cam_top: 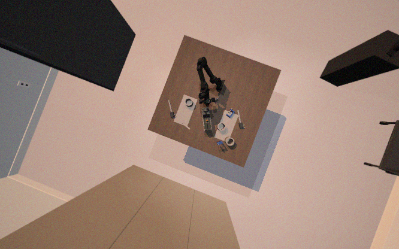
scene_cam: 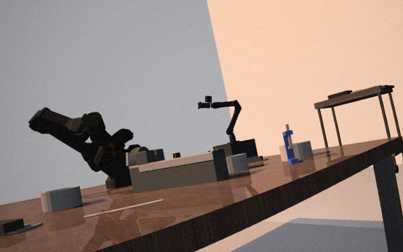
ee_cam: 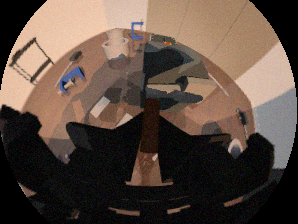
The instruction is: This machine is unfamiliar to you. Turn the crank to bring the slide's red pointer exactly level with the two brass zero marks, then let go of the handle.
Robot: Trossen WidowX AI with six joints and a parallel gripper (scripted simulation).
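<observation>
My gripper tip is 1 cm past the crank handle, 1 cm to the left of it and 3 cm below it. The rest, counted from my gripper tip: red pointer: 15 cm ahead, 7 cm to the left, 2 cm above; then thin white rod: 33 cm ahead, 14 cm to the right, 6 cm below.
</observation>
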